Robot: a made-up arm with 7 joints. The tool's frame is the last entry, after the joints.
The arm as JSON. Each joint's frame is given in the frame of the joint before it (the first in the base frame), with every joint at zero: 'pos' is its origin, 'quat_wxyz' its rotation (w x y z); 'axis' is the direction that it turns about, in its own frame. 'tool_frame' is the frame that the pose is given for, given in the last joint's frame.
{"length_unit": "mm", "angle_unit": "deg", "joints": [
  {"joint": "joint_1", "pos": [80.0, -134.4, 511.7], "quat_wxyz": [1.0, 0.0, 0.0, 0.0], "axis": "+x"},
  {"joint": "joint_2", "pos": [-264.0, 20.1, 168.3], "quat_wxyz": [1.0, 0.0, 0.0, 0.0], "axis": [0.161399, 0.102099, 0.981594]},
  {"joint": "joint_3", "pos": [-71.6, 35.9, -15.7], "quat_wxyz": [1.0, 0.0, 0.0, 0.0], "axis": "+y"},
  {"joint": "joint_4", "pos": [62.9, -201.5, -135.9], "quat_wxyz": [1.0, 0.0, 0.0, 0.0], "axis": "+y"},
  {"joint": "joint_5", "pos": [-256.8, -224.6, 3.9], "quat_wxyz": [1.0, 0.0, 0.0, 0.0], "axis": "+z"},
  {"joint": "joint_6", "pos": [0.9, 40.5, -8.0], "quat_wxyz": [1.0, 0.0, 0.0, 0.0], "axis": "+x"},
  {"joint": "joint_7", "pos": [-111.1, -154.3, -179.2], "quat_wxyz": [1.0, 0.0, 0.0, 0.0], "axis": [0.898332, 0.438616, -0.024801]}
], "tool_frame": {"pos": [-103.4, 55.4, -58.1], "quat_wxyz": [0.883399, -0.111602, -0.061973, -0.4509]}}
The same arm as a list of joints. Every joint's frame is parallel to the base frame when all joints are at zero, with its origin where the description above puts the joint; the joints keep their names.
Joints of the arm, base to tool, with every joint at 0 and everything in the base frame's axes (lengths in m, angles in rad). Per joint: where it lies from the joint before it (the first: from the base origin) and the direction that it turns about. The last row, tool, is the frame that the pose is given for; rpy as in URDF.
joint_1: axis 1 0 0 offset 0.0800 -0.1344 0.5117
joint_2: axis 0.161399 0.102099 0.981594 offset -0.2640 0.0201 0.1683
joint_3: axis 0 1 0 offset -0.0716 0.0359 -0.0157
joint_4: axis 0 1 0 offset 0.0629 -0.2015 -0.1359
joint_5: axis 0 0 1 offset -0.2568 -0.2246 0.0039
joint_6: axis 1 0 0 offset 0.0009 0.0405 -0.0080
joint_7: axis 0.898332 0.438616 -0.024801 offset -0.1111 -0.1543 -0.1792
tool: offset -0.1034 0.0554 -0.0581 rpy -0.1450 -0.2117 -0.9285

